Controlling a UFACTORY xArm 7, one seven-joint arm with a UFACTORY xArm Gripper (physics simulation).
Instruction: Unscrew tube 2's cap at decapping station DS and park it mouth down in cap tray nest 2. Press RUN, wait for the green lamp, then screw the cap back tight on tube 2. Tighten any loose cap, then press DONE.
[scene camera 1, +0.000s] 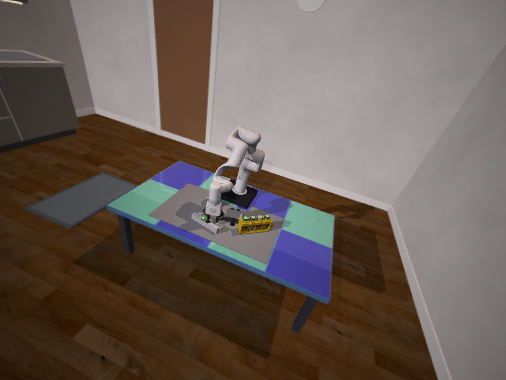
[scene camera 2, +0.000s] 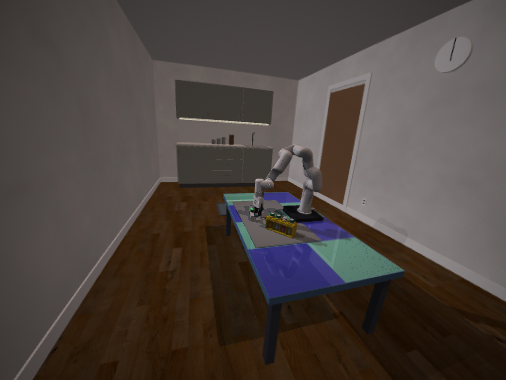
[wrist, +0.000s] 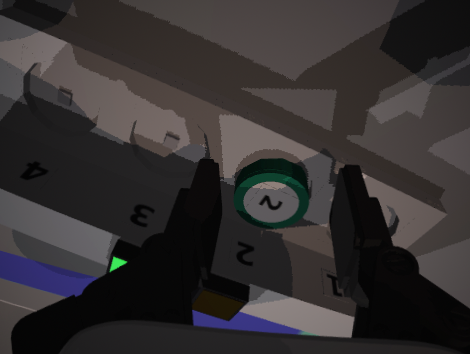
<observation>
In view: my gripper (wrist: 277, 188) and a cap (wrist: 270, 193).
</observation>
